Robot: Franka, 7 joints.
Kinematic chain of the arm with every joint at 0, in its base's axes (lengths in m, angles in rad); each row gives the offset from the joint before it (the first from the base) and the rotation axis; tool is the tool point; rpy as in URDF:
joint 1: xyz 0 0 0.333 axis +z
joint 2: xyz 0 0 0 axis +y
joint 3: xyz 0 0 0.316 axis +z
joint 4: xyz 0.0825 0 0 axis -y
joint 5: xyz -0.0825 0 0.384 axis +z
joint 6: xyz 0 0 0 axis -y
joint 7: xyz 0.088 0 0 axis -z
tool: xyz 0 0 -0.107 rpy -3.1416 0 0
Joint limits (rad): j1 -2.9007..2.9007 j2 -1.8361..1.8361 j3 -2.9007..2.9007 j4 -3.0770..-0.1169 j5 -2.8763..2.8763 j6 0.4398..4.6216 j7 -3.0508..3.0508
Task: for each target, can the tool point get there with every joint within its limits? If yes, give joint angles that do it. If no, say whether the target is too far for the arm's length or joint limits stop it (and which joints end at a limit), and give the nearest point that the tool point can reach.
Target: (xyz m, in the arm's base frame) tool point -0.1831 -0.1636 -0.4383
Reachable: no: joint limits stop it (at a limit: joint 2) | nearest point -0.1867 -0.1668 -0.3598 | short by 0.079 m
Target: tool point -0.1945 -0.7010 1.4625
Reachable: no: too far | nearest point -0.1242 -0.4476 1.0542 | short by 0.486 m
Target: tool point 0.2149 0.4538 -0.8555
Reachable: no: too far | nearest point 0.1687 0.3562 -0.3491 | short by 0.518 m
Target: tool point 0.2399 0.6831 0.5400
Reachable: yes | joints -1.2883 -0.7319 1.9885 -1.3257 1.9350 1.5281 1.1995
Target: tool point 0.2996 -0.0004 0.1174
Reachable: yes | joints -2.3626 -0.4590 2.4073 -2.5800 0.4481 1.8205 1.1048
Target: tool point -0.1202 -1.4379 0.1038
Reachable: no: too far | nearest point -0.0706 -0.8443 0.1984 | short by 0.603 m
